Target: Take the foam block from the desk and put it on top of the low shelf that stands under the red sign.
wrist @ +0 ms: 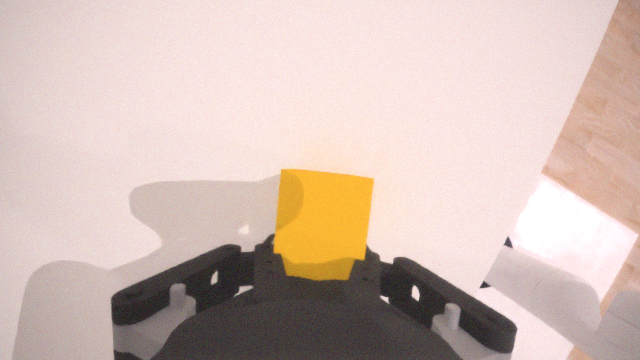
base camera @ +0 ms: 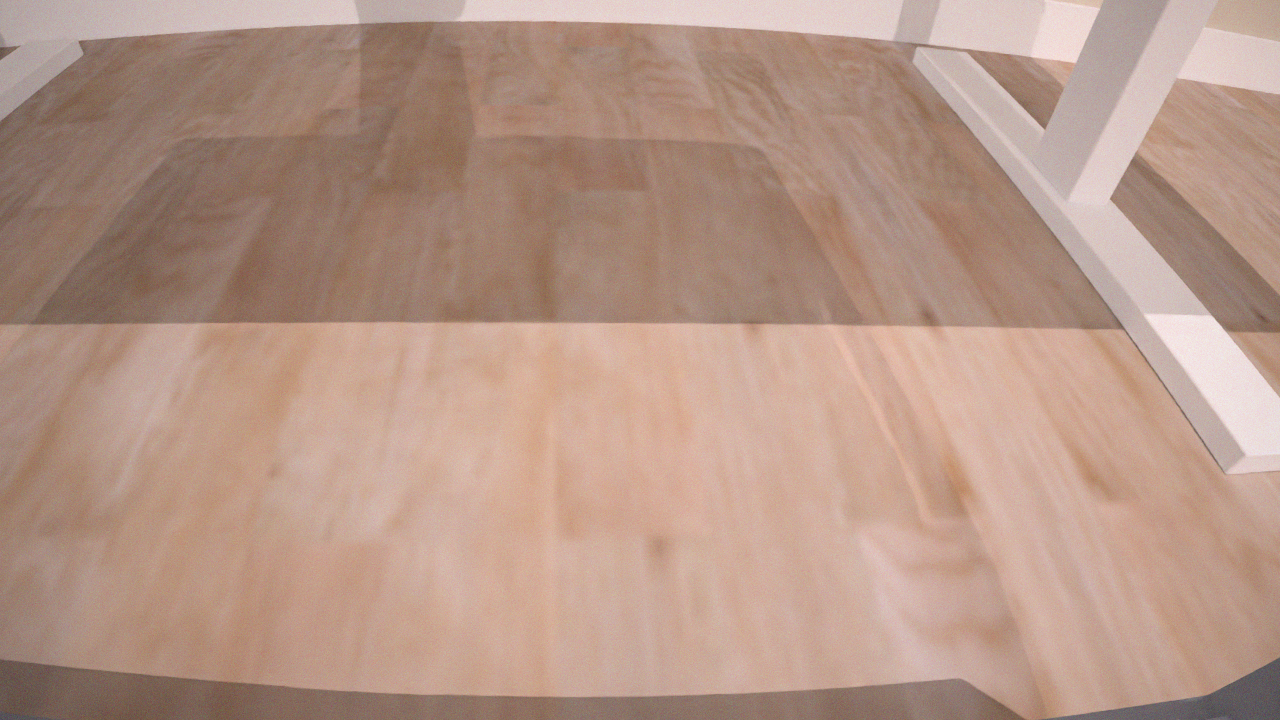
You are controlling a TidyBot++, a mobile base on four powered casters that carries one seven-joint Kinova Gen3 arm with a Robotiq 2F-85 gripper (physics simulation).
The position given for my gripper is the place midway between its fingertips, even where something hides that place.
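Note:
My gripper [wrist: 316,243] is visible, as is a yellow foam block [wrist: 322,221]; in the base camera view the block is out of frame.

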